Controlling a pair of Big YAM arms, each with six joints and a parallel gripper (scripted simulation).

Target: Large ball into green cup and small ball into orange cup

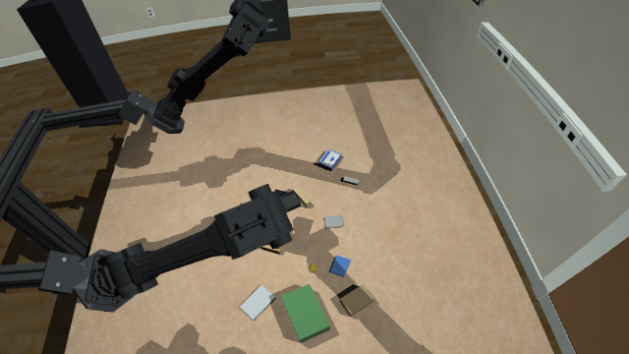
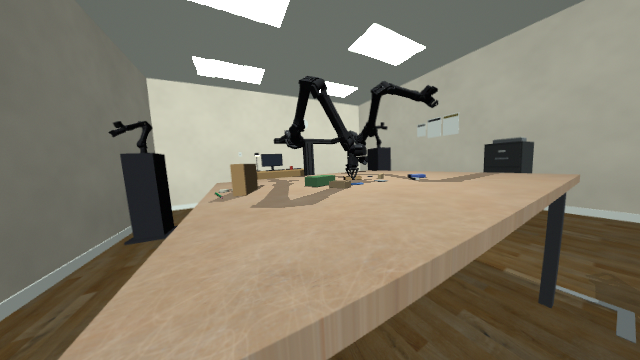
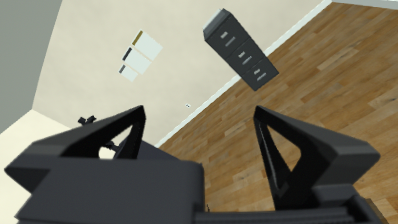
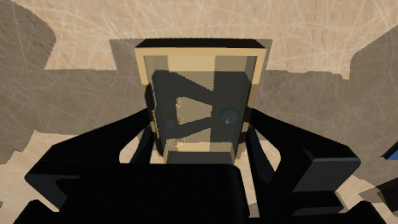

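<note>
My right gripper is now 10 mm above the covered wooden puzzle. Round my right hand: small yellow piece 130 mm ahead, 120 mm to the right, 10 mm below; then grey tile 210 mm ahead, 60 mm to the left, 10 mm below; then blue tile 220 mm ahead, 110 mm to the right, 10 mm below.
</note>
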